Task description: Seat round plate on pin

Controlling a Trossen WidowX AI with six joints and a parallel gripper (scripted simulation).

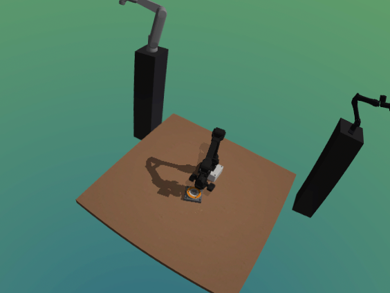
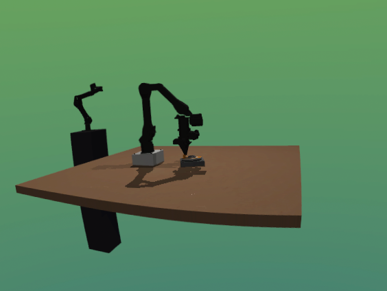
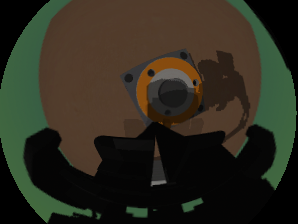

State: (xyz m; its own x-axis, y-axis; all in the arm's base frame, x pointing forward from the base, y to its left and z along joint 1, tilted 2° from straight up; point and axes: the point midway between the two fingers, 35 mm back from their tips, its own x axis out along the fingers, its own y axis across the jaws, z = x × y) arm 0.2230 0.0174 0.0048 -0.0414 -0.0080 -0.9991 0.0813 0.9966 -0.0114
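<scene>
My gripper tip is now 4 cm short of the grey base, 3 cm to the left of it and 2 cm above it.
</scene>
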